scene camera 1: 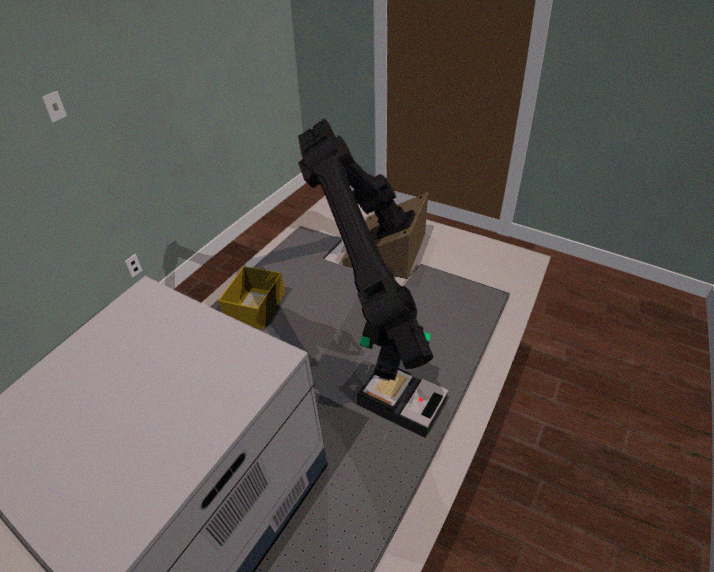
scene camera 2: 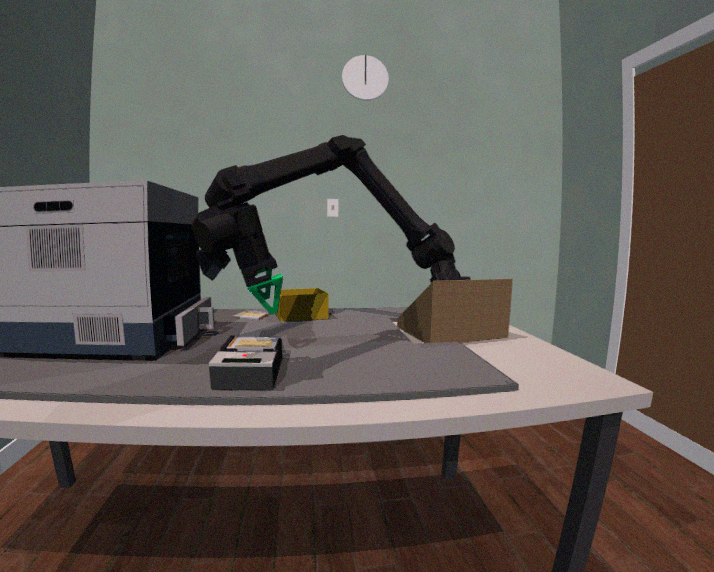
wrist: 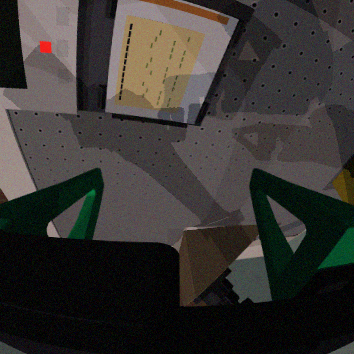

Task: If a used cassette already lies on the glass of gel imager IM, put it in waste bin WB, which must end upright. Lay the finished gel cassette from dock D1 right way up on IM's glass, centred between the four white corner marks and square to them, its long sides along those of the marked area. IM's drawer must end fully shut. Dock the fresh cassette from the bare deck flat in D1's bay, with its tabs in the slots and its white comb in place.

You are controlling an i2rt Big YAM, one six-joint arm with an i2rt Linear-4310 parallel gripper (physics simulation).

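Observation:
The gel cassette [scene camera 1: 387, 389] [scene camera 2: 255, 343] [wrist: 152, 65], with a yellow banded gel and an orange strip, lies in the bay of dock D1 [scene camera 1: 402, 411] [scene camera 2: 241, 376] [wrist: 91, 55]. My gripper [scene camera 1: 396, 339] [scene camera 2: 274, 309] [wrist: 176, 176] is open and empty, above the deck beside the dock's bay end, apart from the cassette. Imager IM [scene camera 1: 148, 387] [scene camera 2: 74, 268] has its drawer front [scene camera 2: 191, 321] standing out from the body; its glass is hidden. Waste bin WB [scene camera 1: 241, 309] [scene camera 2: 303, 305] [wrist: 345, 186] stands upright with something pale inside. Another cassette [scene camera 2: 251, 314] lies flat on the deck left of the bin.
The perforated dark deck [scene camera 1: 357, 494] [scene camera 2: 387, 375] [wrist: 295, 60] lies on the white table [scene camera 1: 476, 250] [scene camera 2: 572, 369]. A wooden wedge-shaped block [scene camera 1: 411, 244] [scene camera 2: 470, 309] [wrist: 210, 255] stands at the arm's base. The tall imager body rises close beside the arm's wrist.

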